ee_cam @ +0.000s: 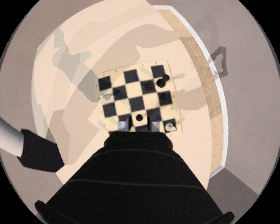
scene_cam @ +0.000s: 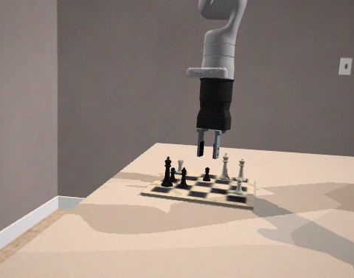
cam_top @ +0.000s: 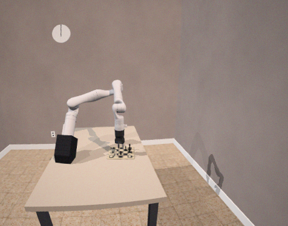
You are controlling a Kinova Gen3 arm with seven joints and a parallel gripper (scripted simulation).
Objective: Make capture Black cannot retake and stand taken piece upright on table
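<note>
Right now the white king is 40 mm below my hand, 40 mm behind it and 30 mm to the right of it. Also, from my hand: white queen (80 mm behind, 50 mm below, 30 mm to the right); black bishop (70 mm to the left, 50 mm below, 40 mm ahead); chessboard (80 mm below, 40 mm to the left).
</note>
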